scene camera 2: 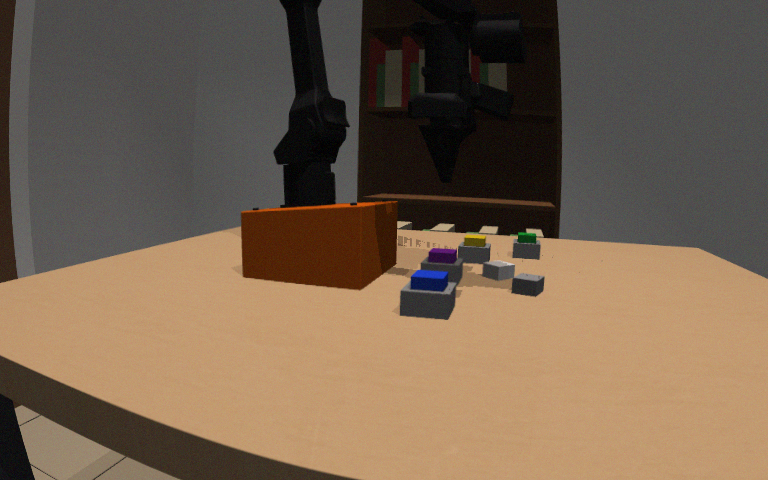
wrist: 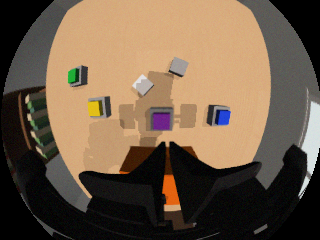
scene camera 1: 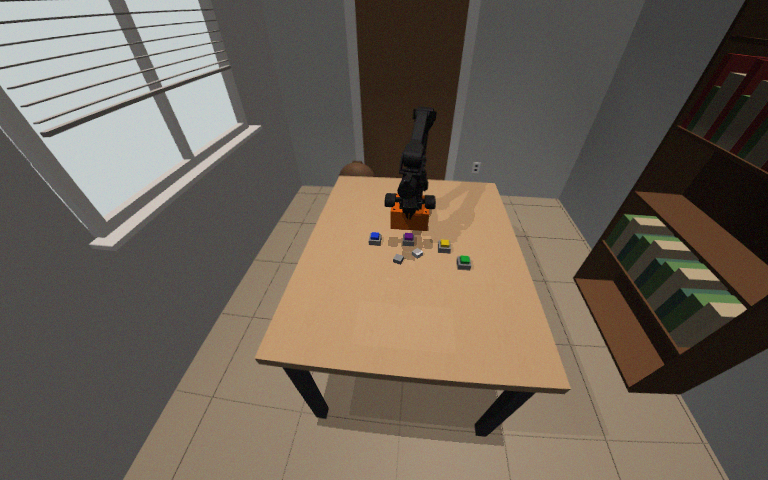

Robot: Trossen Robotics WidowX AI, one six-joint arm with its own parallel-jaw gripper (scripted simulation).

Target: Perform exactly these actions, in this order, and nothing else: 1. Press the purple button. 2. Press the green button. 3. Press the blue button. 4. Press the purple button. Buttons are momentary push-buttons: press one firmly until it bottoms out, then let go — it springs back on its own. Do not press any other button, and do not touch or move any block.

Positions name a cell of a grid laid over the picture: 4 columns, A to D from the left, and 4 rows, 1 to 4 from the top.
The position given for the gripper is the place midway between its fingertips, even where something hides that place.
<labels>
gripper: scene camera 2 C2; wrist C3; scene camera 1 C2
</labels>
